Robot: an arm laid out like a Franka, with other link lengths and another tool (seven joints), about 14 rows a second.
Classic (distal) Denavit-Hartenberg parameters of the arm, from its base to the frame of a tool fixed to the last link. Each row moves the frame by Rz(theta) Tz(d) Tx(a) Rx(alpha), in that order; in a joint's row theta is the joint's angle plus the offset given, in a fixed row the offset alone. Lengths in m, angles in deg.
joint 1: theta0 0, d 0.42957, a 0, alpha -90
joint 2: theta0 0, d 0, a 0, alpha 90
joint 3: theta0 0, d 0.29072, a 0.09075, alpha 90
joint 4: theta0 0, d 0, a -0.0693, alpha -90
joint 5: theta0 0, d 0.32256, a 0, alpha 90
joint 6: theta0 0, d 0, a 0.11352, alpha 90
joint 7: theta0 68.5, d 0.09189, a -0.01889, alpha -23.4
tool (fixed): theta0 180, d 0.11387, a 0, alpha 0
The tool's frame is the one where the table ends.
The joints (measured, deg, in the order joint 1, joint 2, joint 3, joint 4, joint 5, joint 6, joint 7), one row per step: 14.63, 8.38, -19.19, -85.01, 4.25, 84.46, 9.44; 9.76, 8.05, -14.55, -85.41, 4.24, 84.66, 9.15; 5.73, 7.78, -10.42, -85.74, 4.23, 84.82, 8.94; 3.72, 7.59, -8.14, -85.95, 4.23, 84.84, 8.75; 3.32, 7.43, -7.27, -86.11, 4.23, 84.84, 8.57; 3.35, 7.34, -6.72, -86.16, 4.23, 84.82, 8.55; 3.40, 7.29, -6.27, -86.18, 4.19, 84.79, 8.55; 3.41, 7.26, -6.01, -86.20, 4.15, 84.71, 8.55
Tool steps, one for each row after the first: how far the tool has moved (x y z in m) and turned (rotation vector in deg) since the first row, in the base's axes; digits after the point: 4 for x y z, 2 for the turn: -0.0009, -0.0043, -0.0010, 0.76, 0.00, -0.01; -0.0016, -0.0053, -0.0014, 1.40, -0.03, 0.24; -0.0024, -0.0040, -0.0014, 1.76, -0.01, 0.67; -0.0032, -0.0005, -0.0012, 1.92, 0.00, 1.31; -0.0035, 0.0043, -0.0008, 2.00, -0.01, 1.90; -0.0038, 0.0083, -0.0005, 2.03, 0.00, 2.40; -0.0042, 0.0103, -0.0005, 2.03, 0.08, 2.68
